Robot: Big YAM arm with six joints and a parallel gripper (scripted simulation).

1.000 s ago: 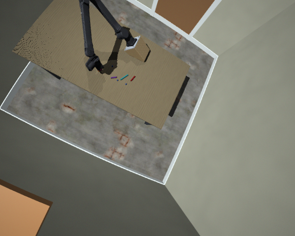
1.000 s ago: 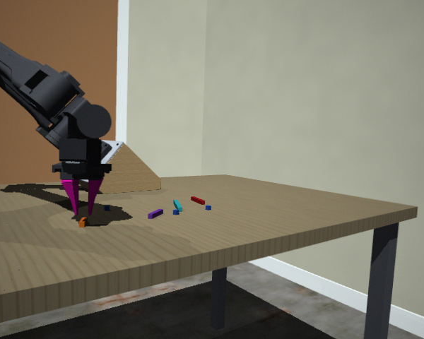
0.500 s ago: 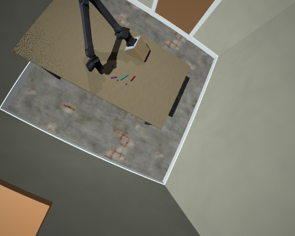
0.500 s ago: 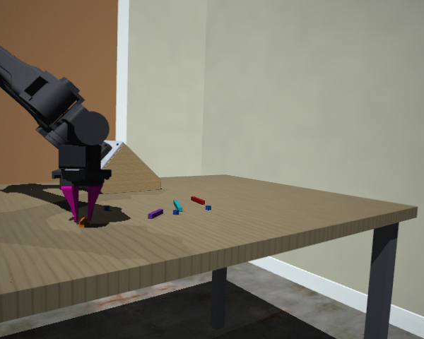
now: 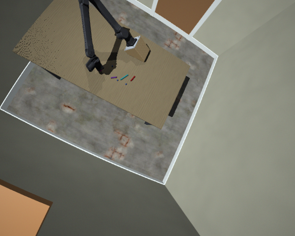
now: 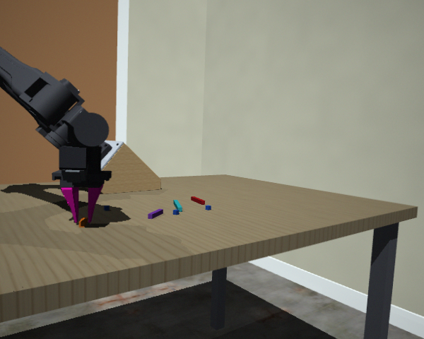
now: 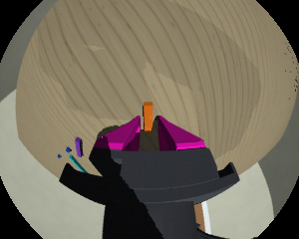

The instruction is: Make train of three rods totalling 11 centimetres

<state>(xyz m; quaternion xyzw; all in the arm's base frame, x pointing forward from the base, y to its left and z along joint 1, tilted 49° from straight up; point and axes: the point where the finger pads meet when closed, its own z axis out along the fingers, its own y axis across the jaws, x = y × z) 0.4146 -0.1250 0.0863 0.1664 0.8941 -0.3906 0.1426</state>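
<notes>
My gripper is now 10 mm above the orange rod. The rest, counted from my hand: turquoise rod 250 mm to the left, 70 mm behind, 10 mm below; purple rod 160 mm to the left, 10 mm below, 10 mm behind; red rod 340 mm to the left, 100 mm behind, 10 mm below.
</notes>
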